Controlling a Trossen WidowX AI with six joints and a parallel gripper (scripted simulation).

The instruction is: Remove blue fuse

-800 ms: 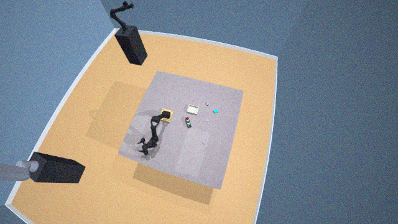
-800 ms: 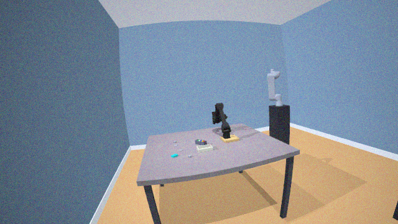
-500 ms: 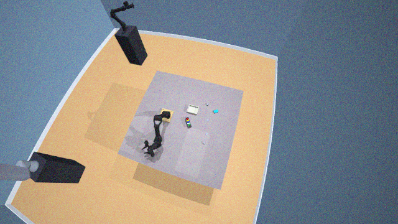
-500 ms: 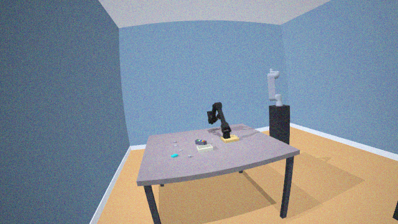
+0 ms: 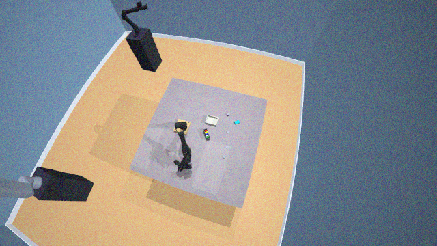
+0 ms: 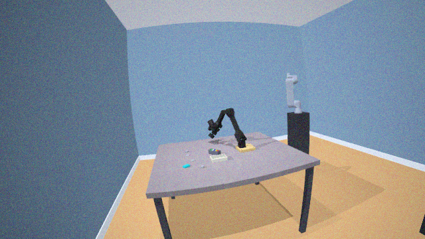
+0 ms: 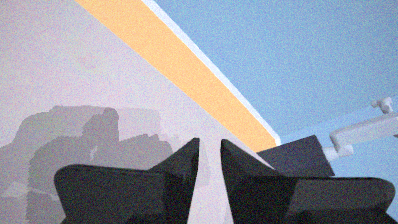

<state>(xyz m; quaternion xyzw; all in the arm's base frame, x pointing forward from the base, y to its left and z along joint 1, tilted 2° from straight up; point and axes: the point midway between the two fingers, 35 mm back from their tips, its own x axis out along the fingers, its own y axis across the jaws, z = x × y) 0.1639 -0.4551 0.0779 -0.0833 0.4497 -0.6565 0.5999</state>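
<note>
Right now the blue fuse is 490 mm to the left of my gripper tip, 120 mm ahead of it and 80 mm below it. Round my gripper tip: tray 670 mm to the left, 110 mm ahead, 100 mm below.
</note>
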